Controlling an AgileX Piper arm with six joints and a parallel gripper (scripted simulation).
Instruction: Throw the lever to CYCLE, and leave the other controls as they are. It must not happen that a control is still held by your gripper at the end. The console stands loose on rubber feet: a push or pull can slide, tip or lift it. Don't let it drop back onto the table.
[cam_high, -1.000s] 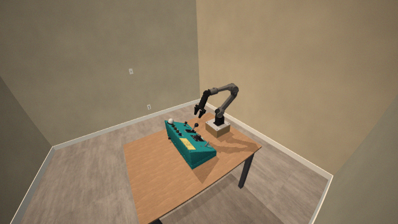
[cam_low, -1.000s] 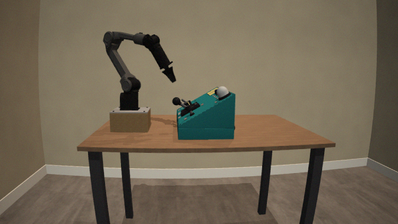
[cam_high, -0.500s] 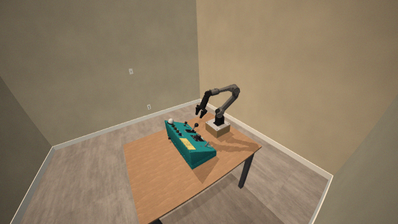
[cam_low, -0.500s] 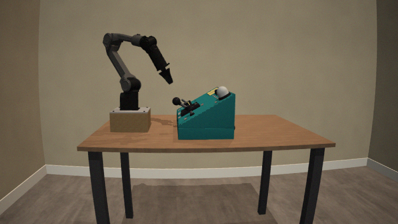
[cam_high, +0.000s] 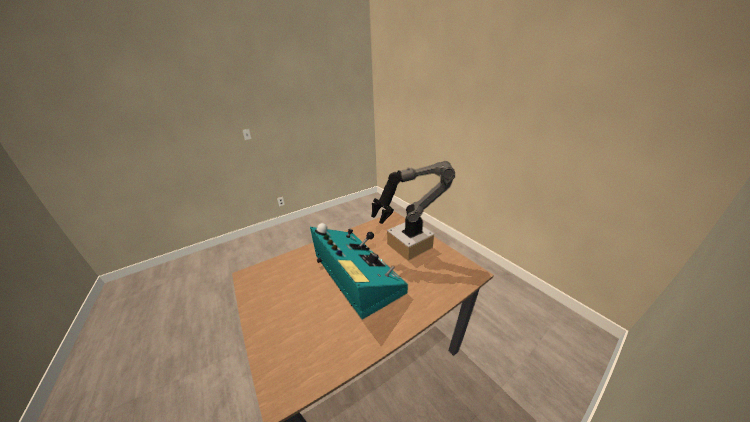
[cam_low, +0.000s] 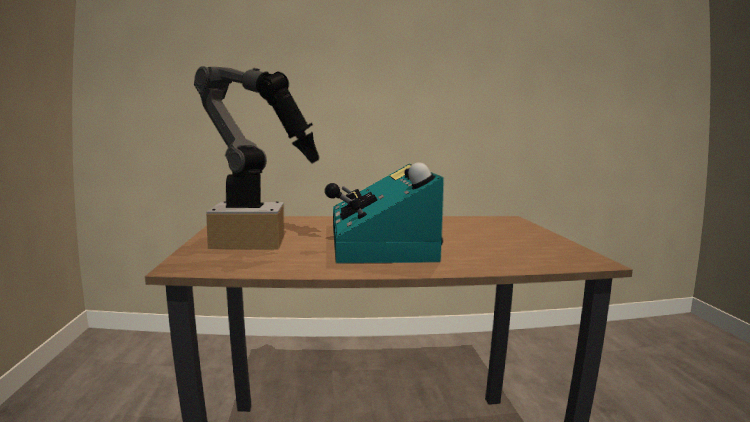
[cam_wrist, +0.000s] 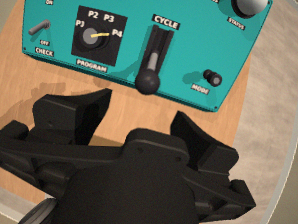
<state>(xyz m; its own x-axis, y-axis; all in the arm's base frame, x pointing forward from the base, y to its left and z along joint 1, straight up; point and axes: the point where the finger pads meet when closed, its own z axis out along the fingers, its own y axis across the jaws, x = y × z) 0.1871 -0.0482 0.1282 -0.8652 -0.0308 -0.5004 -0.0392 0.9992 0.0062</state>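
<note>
Right now my hand is 14 cm short of the teal console, 6 cm to the right of it and 13 cm above it. Round my hand: rotary selector 11 cm ahead, 11 cm to the left, 11 cm below; then toggle 9 cm ahead, 24 cm to the left, 11 cm below.
</note>
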